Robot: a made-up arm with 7 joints. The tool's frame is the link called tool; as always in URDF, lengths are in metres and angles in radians.
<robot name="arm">
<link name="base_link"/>
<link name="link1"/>
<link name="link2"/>
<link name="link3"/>
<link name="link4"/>
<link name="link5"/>
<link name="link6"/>
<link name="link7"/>
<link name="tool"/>
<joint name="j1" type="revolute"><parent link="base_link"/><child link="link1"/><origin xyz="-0.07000 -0.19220 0.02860"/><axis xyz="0 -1 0"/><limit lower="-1.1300" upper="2.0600" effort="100" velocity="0.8"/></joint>
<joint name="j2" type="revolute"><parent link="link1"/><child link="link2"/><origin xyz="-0.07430 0.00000 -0.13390"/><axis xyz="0.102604 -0.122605 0.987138"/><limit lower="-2.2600" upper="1.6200" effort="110" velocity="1.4"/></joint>
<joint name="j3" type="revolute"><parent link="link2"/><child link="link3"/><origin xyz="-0.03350 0.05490 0.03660"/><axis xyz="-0.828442 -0.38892 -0.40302"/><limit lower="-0.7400" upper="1.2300" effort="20" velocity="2.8"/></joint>
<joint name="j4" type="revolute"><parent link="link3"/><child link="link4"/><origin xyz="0.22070 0.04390 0.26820"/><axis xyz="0 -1 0"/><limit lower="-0.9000" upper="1.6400" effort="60" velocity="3.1"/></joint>
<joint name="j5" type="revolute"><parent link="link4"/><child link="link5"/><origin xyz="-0.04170 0.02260 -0.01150"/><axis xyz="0 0 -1"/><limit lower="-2.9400" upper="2.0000" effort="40" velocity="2.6"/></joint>
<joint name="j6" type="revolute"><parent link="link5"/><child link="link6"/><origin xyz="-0.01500 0.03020 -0.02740"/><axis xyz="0.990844 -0.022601 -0.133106"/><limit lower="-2.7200" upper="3.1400" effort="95" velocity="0.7"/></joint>
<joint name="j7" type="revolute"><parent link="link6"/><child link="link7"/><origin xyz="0.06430 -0.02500 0.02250"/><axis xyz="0 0 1"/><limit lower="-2.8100" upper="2.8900" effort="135" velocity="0.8"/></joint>
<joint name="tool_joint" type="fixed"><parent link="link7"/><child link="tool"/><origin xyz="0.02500 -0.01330 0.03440" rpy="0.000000 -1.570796 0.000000"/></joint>
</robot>
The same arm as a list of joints. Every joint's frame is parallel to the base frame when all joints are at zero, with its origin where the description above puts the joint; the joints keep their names.
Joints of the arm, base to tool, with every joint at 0 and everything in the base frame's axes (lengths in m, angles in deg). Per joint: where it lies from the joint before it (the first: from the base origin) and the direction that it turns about. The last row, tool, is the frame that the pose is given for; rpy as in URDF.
j1: axis -y offset -0.0700 -0.1922 0.0286
j2: axis 0.102604 -0.122605 0.987138 offset -0.0743 0.0000 -0.1339
j3: axis -0.828442 -0.38892 -0.40302 offset -0.0335 0.0549 0.0366
j4: axis -y offset 0.2207 0.0439 0.2682
j5: axis -z offset -0.0417 0.0226 -0.0115
j6: axis 0.990844 -0.022601 -0.133106 offset -0.0150 0.0302 -0.0274
j7: axis +z offset 0.0643 -0.0250 0.0225
tool: offset 0.0250 -0.0133 0.0344 rpy 0.00 -90.00 0.00
Joint limits (deg, base to tool): -64.74..118.03 -129.49..92.82 -42.40..70.47 -51.57..93.97 -168.45..114.59 -155.84..179.91 -161.00..165.58

